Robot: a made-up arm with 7 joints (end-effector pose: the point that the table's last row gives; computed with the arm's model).
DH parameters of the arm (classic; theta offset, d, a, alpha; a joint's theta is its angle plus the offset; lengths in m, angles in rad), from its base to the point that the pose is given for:
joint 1: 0 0.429 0 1.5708
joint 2: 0 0.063 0 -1.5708
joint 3: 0 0.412 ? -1.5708
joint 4: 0 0.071 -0.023 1.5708
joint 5: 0 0.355 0 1.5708
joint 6: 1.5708 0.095 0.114 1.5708
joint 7: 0 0.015 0 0
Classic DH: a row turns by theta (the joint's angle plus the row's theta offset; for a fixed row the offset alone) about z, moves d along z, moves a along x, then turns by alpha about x.
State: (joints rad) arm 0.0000 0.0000 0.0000 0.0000 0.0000 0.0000 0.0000
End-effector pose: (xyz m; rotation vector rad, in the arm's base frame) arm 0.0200 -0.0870 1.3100 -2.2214 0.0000 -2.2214
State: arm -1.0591 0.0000 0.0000 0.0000 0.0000 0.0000 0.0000
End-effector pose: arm -0.0661 -0.0600 1.3100 1.5753 -0.9220 1.5753
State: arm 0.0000 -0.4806 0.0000 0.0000 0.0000 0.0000 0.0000
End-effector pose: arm 0.4250 -0.0870 1.2010 -2.6863 0.0000 -1.6289
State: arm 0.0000 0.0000 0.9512 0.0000 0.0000 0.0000 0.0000
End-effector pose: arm 0.0312 -0.0607 1.3100 -1.6492 -0.8494 -1.6492
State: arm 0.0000 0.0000 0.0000 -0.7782 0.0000 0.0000 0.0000
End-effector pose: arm -0.3069 -0.0870 1.1694 -1.2127 0.0000 -2.8981
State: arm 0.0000 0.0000 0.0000 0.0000 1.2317 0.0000 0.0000
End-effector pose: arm 0.0996 -0.0095 1.3100 -1.4544 -1.0293 -1.4545
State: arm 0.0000 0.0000 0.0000 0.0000 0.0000 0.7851 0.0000
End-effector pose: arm -0.0650 -0.0870 1.2872 -1.2027 0.0000 -2.9023
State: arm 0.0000 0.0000 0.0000 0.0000 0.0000 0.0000 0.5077
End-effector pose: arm 0.0200 -0.0870 1.3100 -1.9366 0.5025 -1.9366
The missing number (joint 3, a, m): 0.028
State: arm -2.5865 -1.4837 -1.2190 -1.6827 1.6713 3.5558 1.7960
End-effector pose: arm -0.2879 -0.3960 0.4396 0.1798 -0.9044 -2.0849
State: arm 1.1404 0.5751 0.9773 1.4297 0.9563 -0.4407 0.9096
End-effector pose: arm -0.3559 0.1331 0.8711 2.1934 2.1416 -0.6132
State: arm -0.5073 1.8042 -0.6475 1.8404 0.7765 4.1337 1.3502
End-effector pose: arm -0.3363 -0.0126 0.6217 -2.6925 1.1213 0.5864
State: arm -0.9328 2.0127 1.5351 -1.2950 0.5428 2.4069 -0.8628
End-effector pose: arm -0.5065 0.1458 0.2822 1.0056 -0.3391 -0.5993
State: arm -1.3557 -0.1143 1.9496 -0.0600 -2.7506 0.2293 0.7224
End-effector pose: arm -0.1717 -0.0042 1.3162 0.2660 -1.6053 1.3160
